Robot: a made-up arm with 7 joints. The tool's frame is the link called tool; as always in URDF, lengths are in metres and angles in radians. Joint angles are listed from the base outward.
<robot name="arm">
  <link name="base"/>
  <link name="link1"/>
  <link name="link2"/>
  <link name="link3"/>
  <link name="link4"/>
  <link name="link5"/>
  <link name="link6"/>
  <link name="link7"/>
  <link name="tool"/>
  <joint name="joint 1" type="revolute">
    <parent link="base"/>
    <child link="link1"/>
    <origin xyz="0 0 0.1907" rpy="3.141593 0 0"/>
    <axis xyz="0 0 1"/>
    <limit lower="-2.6" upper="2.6"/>
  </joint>
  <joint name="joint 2" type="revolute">
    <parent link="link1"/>
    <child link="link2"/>
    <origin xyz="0.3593 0.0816 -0.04" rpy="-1.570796 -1.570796 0"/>
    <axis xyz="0 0 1"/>
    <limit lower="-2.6" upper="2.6"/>
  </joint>
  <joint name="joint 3" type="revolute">
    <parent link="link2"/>
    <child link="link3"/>
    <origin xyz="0.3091 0.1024 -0.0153" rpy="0 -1.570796 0"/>
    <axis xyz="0 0 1"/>
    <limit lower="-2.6" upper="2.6"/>
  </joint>
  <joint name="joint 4" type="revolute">
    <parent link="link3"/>
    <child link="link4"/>
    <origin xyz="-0.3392 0.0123 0.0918" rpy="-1.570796 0 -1.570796"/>
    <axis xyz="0 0 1"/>
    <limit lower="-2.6" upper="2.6"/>
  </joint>
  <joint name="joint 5" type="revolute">
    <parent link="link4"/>
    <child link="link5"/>
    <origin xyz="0.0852 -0.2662 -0.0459" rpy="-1.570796 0 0"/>
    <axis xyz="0 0 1"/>
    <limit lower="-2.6" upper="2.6"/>
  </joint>
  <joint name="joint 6" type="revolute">
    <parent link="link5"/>
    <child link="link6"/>
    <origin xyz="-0.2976 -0.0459 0.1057" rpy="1.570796 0 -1.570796"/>
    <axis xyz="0 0 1"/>
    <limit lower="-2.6" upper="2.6"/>
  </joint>
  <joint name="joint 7" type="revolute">
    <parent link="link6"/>
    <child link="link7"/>
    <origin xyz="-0.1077 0.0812 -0.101" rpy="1.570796 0 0"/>
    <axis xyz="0 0 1"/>
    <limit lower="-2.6" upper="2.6"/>
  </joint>
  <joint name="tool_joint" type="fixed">
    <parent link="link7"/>
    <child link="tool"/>
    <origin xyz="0.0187 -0.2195 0.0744" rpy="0 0 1.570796"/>
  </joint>
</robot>
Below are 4 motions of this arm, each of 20 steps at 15 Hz.
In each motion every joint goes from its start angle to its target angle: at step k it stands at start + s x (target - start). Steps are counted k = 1, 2, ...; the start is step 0. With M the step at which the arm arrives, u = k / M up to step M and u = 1 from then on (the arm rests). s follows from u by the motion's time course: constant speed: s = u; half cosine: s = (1 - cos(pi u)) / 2; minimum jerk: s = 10 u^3 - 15 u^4 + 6 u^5.
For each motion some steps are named. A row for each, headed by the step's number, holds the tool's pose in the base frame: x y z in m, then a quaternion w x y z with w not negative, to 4 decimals.
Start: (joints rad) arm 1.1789 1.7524 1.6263 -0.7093 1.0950 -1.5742 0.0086
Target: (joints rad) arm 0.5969 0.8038 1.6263 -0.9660 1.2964 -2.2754 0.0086
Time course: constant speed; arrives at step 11
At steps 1, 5, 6, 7, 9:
1: 0.0709 -0.4631 -0.0360 0.1488 0.8319 -0.1148 0.5221
5: 0.0991 -0.3413 -0.0416 0.1234 0.8683 -0.1848 0.4434
6: 0.1000 -0.3115 -0.0359 0.1237 0.8793 -0.1964 0.4158
7: 0.0988 -0.2827 -0.0273 0.1269 0.8906 -0.2050 0.3857
9: 0.0920 -0.2292 -0.0022 0.1426 0.9124 -0.2124 0.3196

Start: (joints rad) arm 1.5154 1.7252 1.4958 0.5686 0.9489 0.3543 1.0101
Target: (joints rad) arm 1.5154 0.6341 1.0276 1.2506 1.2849 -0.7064 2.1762
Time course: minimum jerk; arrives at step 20
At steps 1, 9, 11, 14, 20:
1: -0.1822 -0.5743 0.1176 0.6323 -0.6344 -0.2734 0.3507
9: -0.1914 -0.5485 0.0920 0.6500 -0.6564 -0.2688 0.2726
11: -0.1979 -0.5311 0.0720 0.6916 -0.6429 -0.2368 0.2288
14: -0.1993 -0.5040 0.0431 0.7672 -0.5877 -0.1760 0.1872
20: -0.1930 -0.4857 0.0232 0.8225 -0.5245 -0.1317 0.1762

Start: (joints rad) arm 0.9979 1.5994 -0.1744 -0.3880 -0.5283 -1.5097 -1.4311
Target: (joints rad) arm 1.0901 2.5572 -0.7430 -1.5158 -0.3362 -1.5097 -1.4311
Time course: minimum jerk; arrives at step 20
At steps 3, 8, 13, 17, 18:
3: 0.6982 -0.4288 0.4355 0.0643 0.4748 0.6415 0.5991
8: 0.6343 -0.3774 0.5430 0.0538 0.4121 0.6074 0.6770
13: 0.5057 -0.2171 0.6295 0.0259 -0.2959 -0.6052 -0.7386
17: 0.4376 -0.1233 0.6241 0.0852 -0.2526 -0.6234 -0.7351
18: 0.4316 -0.1150 0.6221 0.0908 -0.2496 -0.6254 -0.7337

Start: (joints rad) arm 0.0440 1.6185 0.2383 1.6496 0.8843 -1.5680 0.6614
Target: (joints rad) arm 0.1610 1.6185 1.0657 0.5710 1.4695 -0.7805 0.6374
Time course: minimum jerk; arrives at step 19
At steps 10, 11, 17, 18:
10: 0.6157 -0.0223 -0.0381 0.6074 -0.1161 -0.7704 -0.1549
11: 0.5934 -0.0575 -0.0503 0.6315 -0.1366 -0.7531 -0.1239
17: 0.5049 -0.1715 -0.0688 0.6997 -0.2021 -0.6826 -0.0608
18: 0.5026 -0.1740 -0.0689 0.7009 -0.2036 -0.6809 -0.0601

